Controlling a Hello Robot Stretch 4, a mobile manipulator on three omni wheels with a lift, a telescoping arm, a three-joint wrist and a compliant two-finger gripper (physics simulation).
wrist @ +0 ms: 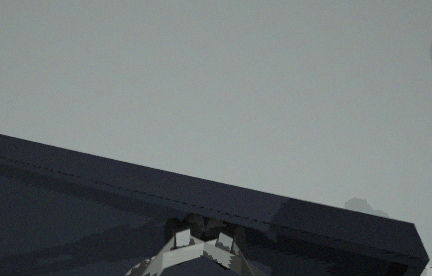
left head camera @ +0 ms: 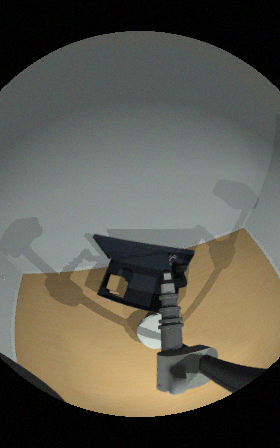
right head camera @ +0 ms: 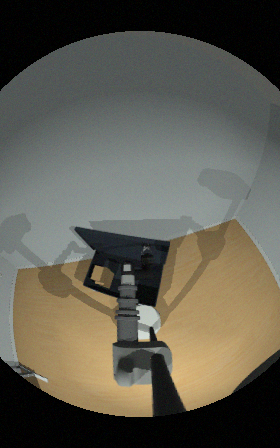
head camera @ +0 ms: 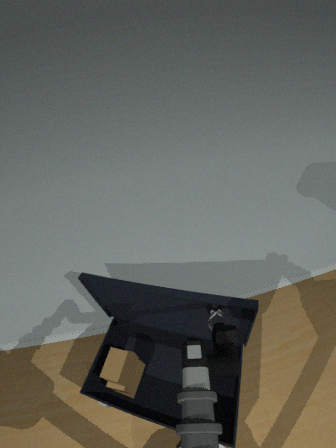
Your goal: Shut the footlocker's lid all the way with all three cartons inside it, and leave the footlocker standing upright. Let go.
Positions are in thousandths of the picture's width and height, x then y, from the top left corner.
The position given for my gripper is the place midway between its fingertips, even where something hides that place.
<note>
I see my gripper (wrist: 473, 832) and a dark navy footlocker (head camera: 457, 720).
The dark navy footlocker is seen too in the wrist view (wrist: 161, 748), in the left head camera view (left head camera: 502, 590) and in the right head camera view (right head camera: 398, 557).
</note>
